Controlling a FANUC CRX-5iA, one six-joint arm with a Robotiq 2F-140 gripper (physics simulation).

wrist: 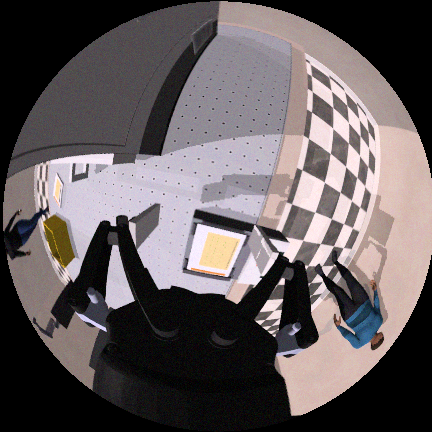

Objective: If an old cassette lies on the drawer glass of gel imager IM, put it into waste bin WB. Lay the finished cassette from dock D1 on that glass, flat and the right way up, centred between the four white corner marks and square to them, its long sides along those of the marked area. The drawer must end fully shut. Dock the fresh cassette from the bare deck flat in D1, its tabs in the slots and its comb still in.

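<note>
My gripper [205, 224] is wide open, with a grey pad on each side. A white cassette [219, 250] with a yellow gel area and an orange strip lies in a dark-framed dock [215, 218], which appears to be D1. In the view it lies between the open fingers, not held; its height gap to them is unclear. Another cassette [58, 190], small and white with yellow, lies on the deck at far left. The dark gel imager [90, 80] fills the upper left; its drawer glass and corner marks cannot be made out. A yellow bin [59, 240], apparently WB, stands at the left edge.
A small dark square frame [74, 172] lies near a white strip at the imager's lower edge. A white unit [252, 265] adjoins the dock, partly behind the right finger. The perforated deck [225, 100] is bordered by a checkered strip [320, 145]. A person [365, 320] in blue shows at right, another [22, 232] at left.
</note>
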